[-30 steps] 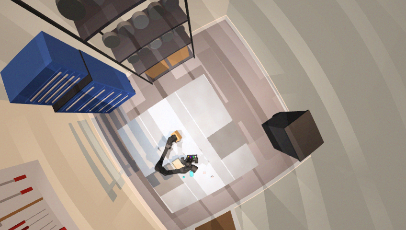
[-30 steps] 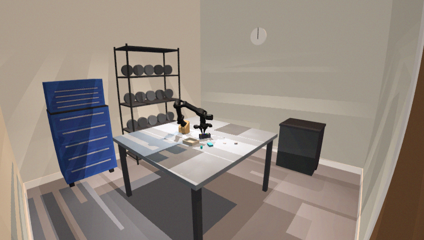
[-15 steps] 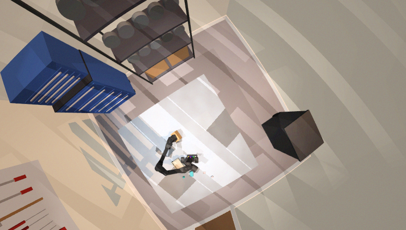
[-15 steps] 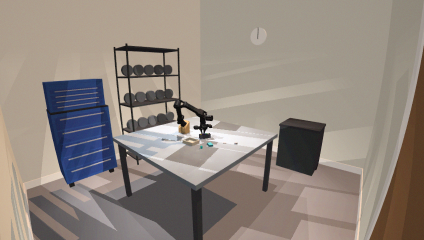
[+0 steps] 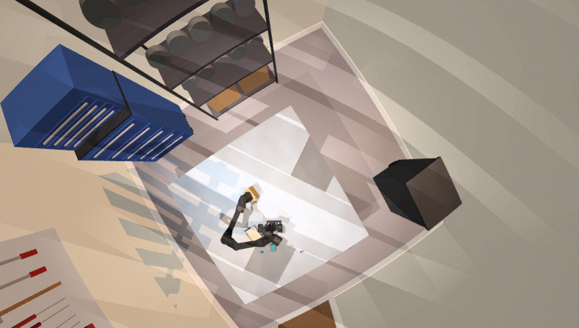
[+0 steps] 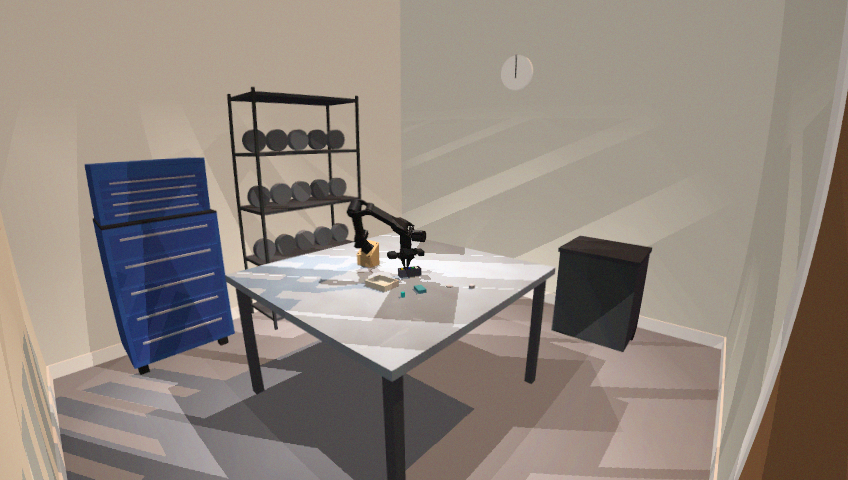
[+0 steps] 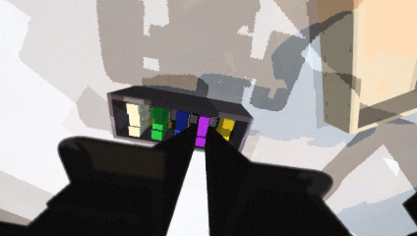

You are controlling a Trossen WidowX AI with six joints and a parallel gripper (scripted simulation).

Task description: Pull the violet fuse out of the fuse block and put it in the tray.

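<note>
My gripper tip is 30 mm short of the shallow tan tray, 180 mm to the left of it and 30 mm above it. From my gripper tip the other things lie so: teal block: 200 mm ahead, 90 mm to the right, 30 mm below.
</note>
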